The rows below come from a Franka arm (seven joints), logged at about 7 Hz.
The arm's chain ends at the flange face. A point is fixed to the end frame.
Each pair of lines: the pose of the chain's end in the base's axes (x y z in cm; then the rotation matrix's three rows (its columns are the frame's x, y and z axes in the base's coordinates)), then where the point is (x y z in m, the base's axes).
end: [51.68 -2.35 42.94], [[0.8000 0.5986 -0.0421], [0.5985 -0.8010 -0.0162], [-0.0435 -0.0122 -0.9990]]
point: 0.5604 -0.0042 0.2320
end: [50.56 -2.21 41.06], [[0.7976 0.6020 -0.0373], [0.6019 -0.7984 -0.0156], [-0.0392 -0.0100 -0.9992]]
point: 0.5500 -0.0024 0.2135
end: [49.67 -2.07 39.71], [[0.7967 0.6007 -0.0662], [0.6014 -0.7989 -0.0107], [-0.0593 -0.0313 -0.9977]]
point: 0.5354 -0.0001 0.1989
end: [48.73 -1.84 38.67], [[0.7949 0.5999 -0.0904], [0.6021 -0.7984 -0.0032], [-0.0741 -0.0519 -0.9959]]
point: 0.5212 0.0037 0.1877
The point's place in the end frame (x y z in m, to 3 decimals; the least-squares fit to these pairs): 0.055 0.013 0.195
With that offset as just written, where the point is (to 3 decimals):
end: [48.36 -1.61 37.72], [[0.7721 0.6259 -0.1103], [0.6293 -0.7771 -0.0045], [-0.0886 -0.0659 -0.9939]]
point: 0.513 0.008 0.178
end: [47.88 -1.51 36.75], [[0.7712 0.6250 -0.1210], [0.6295 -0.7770 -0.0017], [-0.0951 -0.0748 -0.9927]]
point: 0.506 0.009 0.168
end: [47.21 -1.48 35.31], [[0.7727 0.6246 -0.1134], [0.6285 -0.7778 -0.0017], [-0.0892 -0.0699 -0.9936]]
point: 0.501 0.009 0.154
